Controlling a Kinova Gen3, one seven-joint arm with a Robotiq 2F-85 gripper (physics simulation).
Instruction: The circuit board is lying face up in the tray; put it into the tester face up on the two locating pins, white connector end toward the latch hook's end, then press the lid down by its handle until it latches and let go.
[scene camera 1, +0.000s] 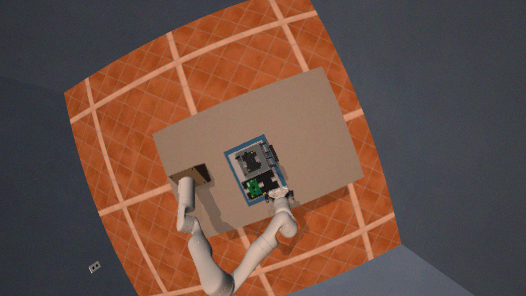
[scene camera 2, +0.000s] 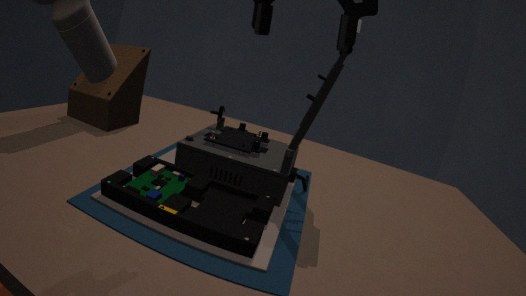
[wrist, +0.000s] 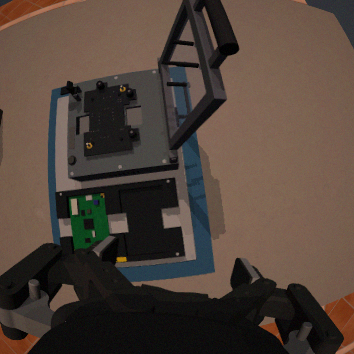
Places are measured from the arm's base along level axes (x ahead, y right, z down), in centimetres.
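Pixels of known places: gripper, fingertip midpoint: (scene camera 2: 299, 41) (wrist: 175, 261); arm's base at its link origin: (scene camera 1: 187, 181) (scene camera 2: 102, 70).
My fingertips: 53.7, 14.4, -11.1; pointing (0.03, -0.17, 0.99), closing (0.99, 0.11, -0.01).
For each thing: its top centre in the pictures, then the offset to it from my fingertips, as dx, dy, dz. "*": a spot on its surface instead. Level surfaces: height alone.
- green circuit board at its top centre: (scene camera 2: 158, 179) (wrist: 87, 225) (scene camera 1: 253, 188) -14.9, +0.5, +21.3
- latch hook at its top centre: (wrist: 63, 84) (scene camera 2: 219, 104) -19.8, -21.8, +13.4
- lid at a spot on its surface: (wrist: 215, 95) * +2.4, -12.9, +0.1
- black handle at its top centre: (wrist: 217, 6) +2.1, -20.2, -3.5
- white plate at a spot on its surface: (wrist: 187, 240) * +2.5, +1.5, +23.5
- blue mat at its surface level: dz +23.9
- yellow mark at a spot on its surface: (wrist: 121, 259) * -8.4, +5.5, +21.3
The green circuit board (scene camera 1: 254, 188) (scene camera 2: 162, 185) (wrist: 89, 220) lies face up in the left pocket of the black tray (scene camera 2: 150, 212) (wrist: 170, 192); its white connector (wrist: 74, 206) is at the upper left in the wrist view. The grey tester (scene camera 2: 195, 152) (wrist: 150, 100) has a bare black nest with two gold locating pins (wrist: 123, 89) (wrist: 89, 145). The latch hook (scene camera 2: 221, 117) (wrist: 70, 89) stands at its left end. The lid (scene camera 2: 320, 100) (wrist: 215, 95) stands open at the right, with a black handle (wrist: 221, 27). My gripper (scene camera 1: 280, 196) (scene camera 2: 304, 30) (wrist: 175, 261) is open and empty, high above the tray's near right side.
The tray and tester stand on a white plate (wrist: 187, 240) over a blue mat (scene camera 2: 295, 240) (wrist: 205, 255). A wooden wedge block (scene camera 1: 192, 175) (scene camera 2: 102, 105) carries the arm's base at the table's left. The raised lid stands tall beside the tester. The yellow mark (wrist: 121, 259) is on the tray's near edge.
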